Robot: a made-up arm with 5 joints.
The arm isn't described. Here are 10 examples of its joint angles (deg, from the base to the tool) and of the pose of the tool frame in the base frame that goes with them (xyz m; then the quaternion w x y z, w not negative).
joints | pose
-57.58 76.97 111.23 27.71 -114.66 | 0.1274 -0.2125 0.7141 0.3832 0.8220 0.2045 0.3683
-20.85 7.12 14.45 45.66 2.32 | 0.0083 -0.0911 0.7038 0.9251 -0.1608 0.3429 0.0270
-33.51 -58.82 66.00 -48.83 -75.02 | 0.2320 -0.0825 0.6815 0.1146 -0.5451 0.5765 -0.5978
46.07 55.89 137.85 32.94 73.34 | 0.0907 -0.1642 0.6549 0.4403 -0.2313 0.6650 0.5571
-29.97 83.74 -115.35 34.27 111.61 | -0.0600 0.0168 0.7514 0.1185 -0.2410 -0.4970 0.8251
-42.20 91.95 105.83 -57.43 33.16 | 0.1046 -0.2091 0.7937 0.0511 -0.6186 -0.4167 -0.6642
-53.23 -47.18 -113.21 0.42 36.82 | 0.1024 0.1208 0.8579 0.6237 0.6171 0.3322 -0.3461
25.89 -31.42 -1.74 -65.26 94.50 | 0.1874 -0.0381 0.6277 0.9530 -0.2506 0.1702 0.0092
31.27 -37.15 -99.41 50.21 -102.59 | 0.3832 -0.0189 0.7012 0.1442 -0.3865 -0.2793 -0.8671
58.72 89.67 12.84 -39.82 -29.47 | 0.1861 0.0062 0.8942 0.8443 0.2416 0.1143 -0.4645
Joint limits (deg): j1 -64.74..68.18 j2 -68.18..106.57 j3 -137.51..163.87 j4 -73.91..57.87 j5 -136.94..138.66
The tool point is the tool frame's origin. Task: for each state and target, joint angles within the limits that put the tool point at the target. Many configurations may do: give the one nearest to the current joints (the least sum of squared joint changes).
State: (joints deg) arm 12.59 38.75 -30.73 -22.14 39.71
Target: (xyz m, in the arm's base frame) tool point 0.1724 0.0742 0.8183
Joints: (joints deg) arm 35.72 84.25 -39.04 -27.64 32.57
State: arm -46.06 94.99 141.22 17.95 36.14
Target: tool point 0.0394 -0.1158 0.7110
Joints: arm -2.66 93.85 157.37 2.55 30.72
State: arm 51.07 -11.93 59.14 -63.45 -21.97
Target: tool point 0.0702 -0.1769 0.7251
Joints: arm 65.14 7.39 83.55 -70.64 -19.38
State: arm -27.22 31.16 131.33 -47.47 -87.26
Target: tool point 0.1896 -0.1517 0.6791
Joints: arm -22.18 12.36 110.86 -49.51 -65.29
